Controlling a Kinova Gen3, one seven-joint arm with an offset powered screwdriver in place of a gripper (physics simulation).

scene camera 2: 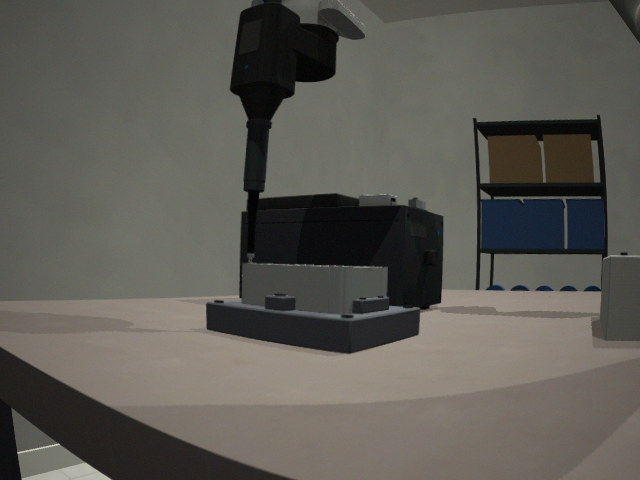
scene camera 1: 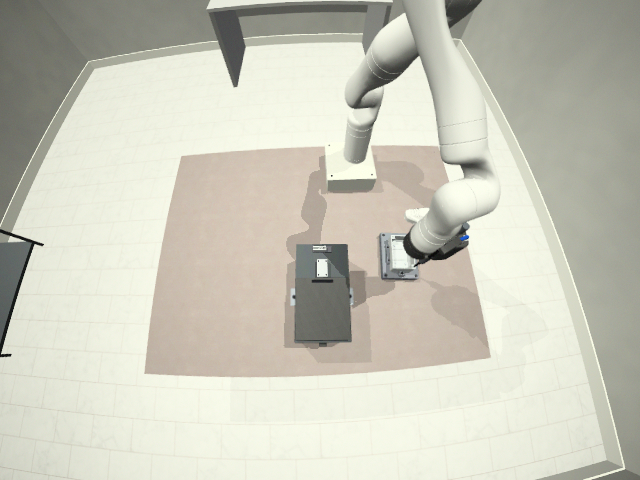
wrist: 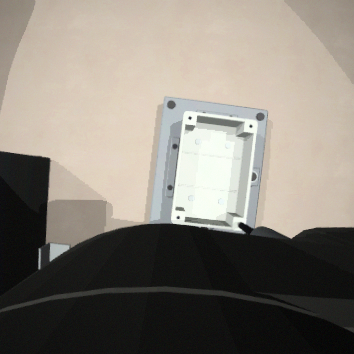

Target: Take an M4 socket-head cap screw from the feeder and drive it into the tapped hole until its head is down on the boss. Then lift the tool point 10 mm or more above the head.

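Note:
My gripper, a black powered screwdriver (scene camera 1: 415, 265) (scene camera 2: 251, 253) (wrist: 242, 226), points straight down at one corner of the open white box (scene camera 1: 401, 268) (scene camera 2: 289, 284) (wrist: 181, 165). A small light-coloured screw (scene camera 2: 250, 257) stands upright at the bit's tip, its lower end at the box's top edge. I cannot tell how far its thread is in the corner hole. In the wrist view the bit reaches over the lower right corner boss and hides its hole. The box sits in a grey fixture plate (scene camera 1: 384, 271) (scene camera 2: 310, 330) (wrist: 161, 185). The dark feeder (scene camera 1: 323, 310) (scene camera 2: 341, 237) (wrist: 22, 200) stands apart from it.
The arm's pale base block (scene camera 1: 351, 183) (scene camera 2: 620, 299) stands on the table (scene camera 1: 222, 232) (scene camera 2: 258, 377) (wrist: 100, 60). Clamp blocks (scene camera 2: 280, 302) (scene camera 2: 371, 304) sit beside the box on the plate. A shelf rack (scene camera 2: 540, 189) with boxes stands in the background.

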